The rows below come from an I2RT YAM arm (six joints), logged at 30 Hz.
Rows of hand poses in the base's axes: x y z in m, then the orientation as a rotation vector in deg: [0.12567 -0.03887 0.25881 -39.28 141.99 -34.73]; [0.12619 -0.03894 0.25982 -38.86 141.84 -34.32]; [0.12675 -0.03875 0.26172 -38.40 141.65 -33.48]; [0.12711 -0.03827 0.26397 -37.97 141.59 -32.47]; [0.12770 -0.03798 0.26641 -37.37 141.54 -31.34]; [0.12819 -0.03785 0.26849 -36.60 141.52 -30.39]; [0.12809 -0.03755 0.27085 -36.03 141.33 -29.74]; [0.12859 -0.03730 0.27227 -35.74 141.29 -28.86]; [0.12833 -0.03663 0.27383 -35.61 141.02 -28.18]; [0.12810 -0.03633 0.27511 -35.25 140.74 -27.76]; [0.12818 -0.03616 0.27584 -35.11 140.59 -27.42]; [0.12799 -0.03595 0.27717 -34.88 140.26 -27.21]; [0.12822 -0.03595 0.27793 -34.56 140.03 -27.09]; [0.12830 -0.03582 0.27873 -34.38 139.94 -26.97]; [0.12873 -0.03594 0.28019 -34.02 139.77 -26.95]
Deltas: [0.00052 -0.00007 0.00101 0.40 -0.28 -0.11]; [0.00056 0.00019 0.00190 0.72 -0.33 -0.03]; [0.00036 0.00048 0.00225 0.83 -0.19 -0.02]; [0.00059 0.00029 0.00244 0.96 -0.23 -0.10]; [0.00049 0.00013 0.00208 0.87 -0.26 -0.26]; [-0.00010 0.00030 0.00236 0.61 -0.35 -0.15]; [0.00050 0.00025 0.00142 0.70 -0.11 0.03]; [-0.00026 0.00067 0.00156 0.53 -0.27 0.16]; [-0.00023 0.00030 0.00128 0.40 -0.36 -0.05]; [0.00008 0.00017 0.00073 0.29 -0.17 0.04]; [-0.00019 0.00021 0.00133 0.22 -0.37 0.00]; [0.00023 0.00000 0.00076 0.18 -0.31 -0.11]; [0.00008 0.00013 0.00080 0.14 -0.14 -0.06]; [0.00043 -0.00012 0.00146 0.11 -0.27 -0.18]
